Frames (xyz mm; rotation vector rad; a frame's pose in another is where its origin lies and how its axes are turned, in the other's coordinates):
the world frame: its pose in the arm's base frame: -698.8 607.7 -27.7 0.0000 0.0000 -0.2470
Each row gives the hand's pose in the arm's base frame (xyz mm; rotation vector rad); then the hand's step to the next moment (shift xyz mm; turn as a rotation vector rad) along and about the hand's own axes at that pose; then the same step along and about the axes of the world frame.
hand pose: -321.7 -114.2 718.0 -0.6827 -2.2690 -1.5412
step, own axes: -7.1 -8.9 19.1 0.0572 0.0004 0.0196
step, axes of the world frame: -2.1 13.4 -17.6 -0.0535 0.0178 0.0220
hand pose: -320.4 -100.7 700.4 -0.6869 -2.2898 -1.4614
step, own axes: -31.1 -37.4 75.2 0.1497 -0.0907 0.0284
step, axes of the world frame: -9.1 47.7 -75.3 -0.1764 -0.0178 -0.0015
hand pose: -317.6 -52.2 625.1 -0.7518 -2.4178 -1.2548
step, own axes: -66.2 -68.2 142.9 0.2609 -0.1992 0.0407
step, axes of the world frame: -7.1 65.1 -158.6 -0.3238 -0.0628 -0.0248
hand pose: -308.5 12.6 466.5 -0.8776 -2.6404 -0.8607
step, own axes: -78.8 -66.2 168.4 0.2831 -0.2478 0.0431
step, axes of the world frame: 11.9 24.1 -195.5 -0.3648 -0.0933 -0.0406
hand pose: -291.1 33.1 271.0 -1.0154 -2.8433 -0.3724
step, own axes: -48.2 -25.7 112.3 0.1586 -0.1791 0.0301
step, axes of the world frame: 23.8 -13.9 -121.8 -0.2222 -0.0862 -0.0363
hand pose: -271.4 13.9 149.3 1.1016 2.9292 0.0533
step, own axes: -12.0 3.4 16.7 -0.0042 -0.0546 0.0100
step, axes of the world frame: 12.5 -1.9 -16.6 -0.0209 -0.0502 -0.0120
